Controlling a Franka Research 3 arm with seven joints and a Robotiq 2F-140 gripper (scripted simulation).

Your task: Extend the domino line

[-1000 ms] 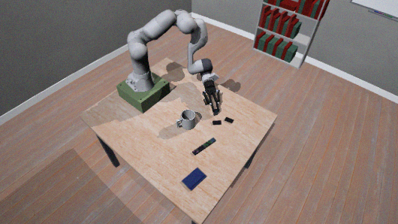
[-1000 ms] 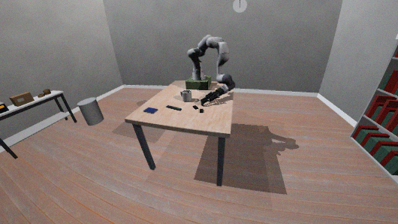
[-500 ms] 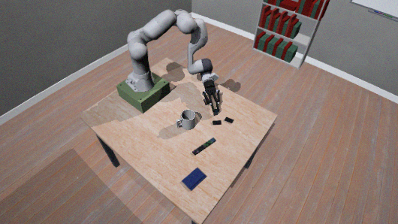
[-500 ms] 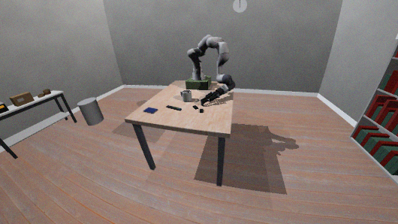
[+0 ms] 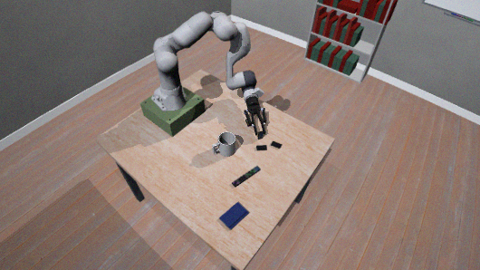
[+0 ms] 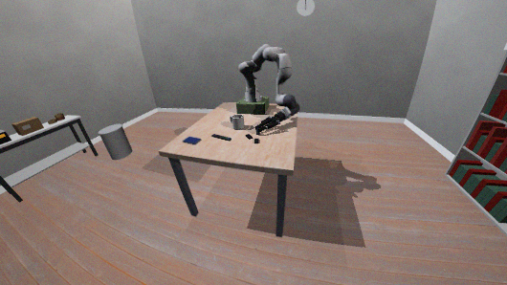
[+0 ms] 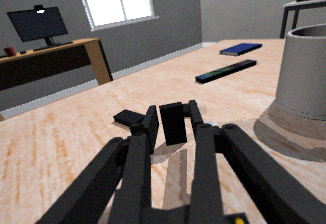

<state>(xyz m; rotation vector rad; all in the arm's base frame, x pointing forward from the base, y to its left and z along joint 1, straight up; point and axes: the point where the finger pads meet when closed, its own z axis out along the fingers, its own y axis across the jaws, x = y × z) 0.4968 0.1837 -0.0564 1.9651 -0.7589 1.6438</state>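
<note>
My hand is 2 cm short of the black domino, 2 cm to the left of it and 2 cm above it. Also, from my hand: blue book: 19 cm ahead, 48 cm to the right, 4 cm below; then grey mug: 8 cm behind, 21 cm to the right.
</note>
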